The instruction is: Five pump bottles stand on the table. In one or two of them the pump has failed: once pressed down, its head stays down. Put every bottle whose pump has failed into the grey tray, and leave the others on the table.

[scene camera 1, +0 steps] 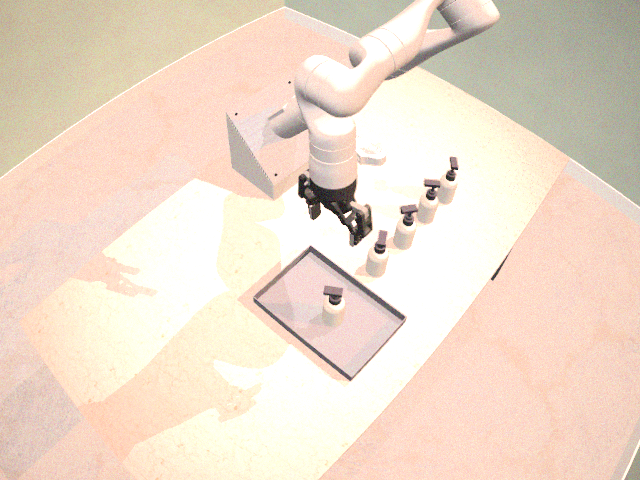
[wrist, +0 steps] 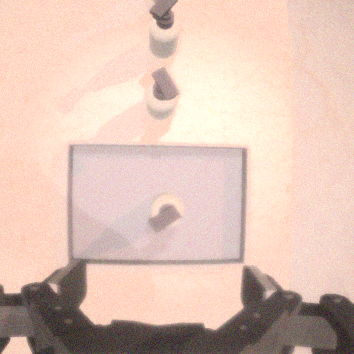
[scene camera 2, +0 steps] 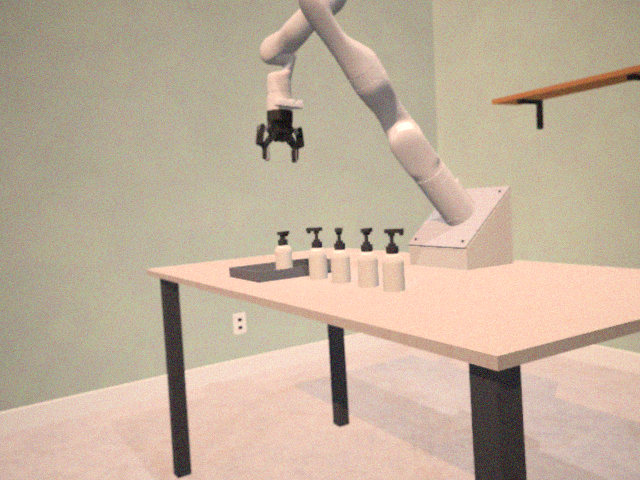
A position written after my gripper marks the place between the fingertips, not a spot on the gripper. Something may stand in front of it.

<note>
I see my gripper (scene camera 1: 334, 229), a grey tray (scene camera 1: 294, 298), a pump bottle (scene camera 1: 334, 304) and a pump bottle (scene camera 1: 378, 254).
The grey tray shows as well in the wrist view (wrist: 109, 186) and in scene camera 2 (scene camera 2: 264, 272). My gripper also shows in the wrist view (wrist: 163, 280) and in scene camera 2 (scene camera 2: 280, 161).
</note>
